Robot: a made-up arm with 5 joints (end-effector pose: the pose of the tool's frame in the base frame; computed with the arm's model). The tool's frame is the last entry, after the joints. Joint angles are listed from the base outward.
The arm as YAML. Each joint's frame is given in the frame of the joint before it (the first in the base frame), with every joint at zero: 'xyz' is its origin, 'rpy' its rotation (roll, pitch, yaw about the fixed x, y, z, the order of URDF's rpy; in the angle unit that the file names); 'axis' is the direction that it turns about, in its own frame. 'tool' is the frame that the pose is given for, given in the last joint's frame.
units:
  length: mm
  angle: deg
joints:
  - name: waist
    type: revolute
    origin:
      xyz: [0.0, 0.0, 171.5]
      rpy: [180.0, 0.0, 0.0]
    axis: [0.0, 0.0, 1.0]
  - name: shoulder
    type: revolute
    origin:
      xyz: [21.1, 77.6, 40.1]
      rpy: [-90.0, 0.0, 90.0]
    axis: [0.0, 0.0, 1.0]
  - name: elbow
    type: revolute
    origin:
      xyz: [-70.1, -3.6, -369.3]
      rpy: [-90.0, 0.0, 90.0]
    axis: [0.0, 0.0, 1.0]
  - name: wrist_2
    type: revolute
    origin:
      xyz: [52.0, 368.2, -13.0]
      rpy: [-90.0, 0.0, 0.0]
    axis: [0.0, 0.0, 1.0]
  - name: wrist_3
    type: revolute
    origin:
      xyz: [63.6, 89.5, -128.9]
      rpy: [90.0, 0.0, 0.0]
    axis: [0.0, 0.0, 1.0]
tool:
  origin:
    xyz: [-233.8, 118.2, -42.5]
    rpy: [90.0, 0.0, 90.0]
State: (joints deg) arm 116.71 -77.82 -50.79 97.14 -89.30
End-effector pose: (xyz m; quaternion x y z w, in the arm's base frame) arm -0.6965 -0.5102 0.0930 -0.0836 0.7621 0.0770 0.6374
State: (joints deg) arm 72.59 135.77 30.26 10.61 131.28
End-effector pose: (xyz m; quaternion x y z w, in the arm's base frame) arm 0.2195 -0.4089 0.1004 -0.1567 -0.4260 0.7800 0.4307
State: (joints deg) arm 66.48 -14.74 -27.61 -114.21 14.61
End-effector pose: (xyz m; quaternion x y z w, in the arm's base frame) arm 0.0024 -0.5825 0.4590 -0.6040 0.3693 -0.6059 0.3629
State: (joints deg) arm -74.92 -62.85 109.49 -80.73 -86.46
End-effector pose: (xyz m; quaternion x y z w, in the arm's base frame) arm -0.3541 0.5381 0.0701 0.4943 0.1210 0.8564 0.0874
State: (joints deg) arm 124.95 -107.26 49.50 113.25 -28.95
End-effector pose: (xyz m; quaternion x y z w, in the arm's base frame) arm -0.1938 -0.6685 0.4201 -0.8074 0.5033 -0.0691 0.3000
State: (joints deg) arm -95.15 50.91 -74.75 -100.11 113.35
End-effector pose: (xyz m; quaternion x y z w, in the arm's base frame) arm -0.0381 0.2146 0.0456 -0.0415 -0.2486 -0.1063 0.9618
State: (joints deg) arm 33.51 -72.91 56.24 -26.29 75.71
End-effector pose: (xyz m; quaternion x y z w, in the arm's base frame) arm 0.3099 -0.3010 0.0177 0.2658 0.6910 0.3461 0.5763
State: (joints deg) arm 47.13 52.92 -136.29 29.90 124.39
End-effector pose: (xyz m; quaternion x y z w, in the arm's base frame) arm 0.0979 -0.3948 0.1744 -0.5303 0.2291 -0.1119 0.8086
